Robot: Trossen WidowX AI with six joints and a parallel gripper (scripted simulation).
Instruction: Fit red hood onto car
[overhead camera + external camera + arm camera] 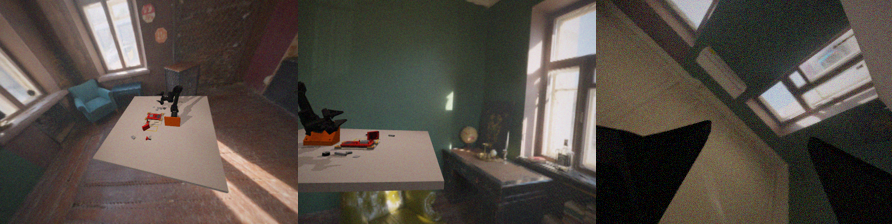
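Now: the red hood 40 cm to the left of my gripper tip, 20 cm below it and 4 cm ahead of it. Also, from my gripper tip: black wheel: 23 cm below, 8 cm behind, 6 cm to the right.
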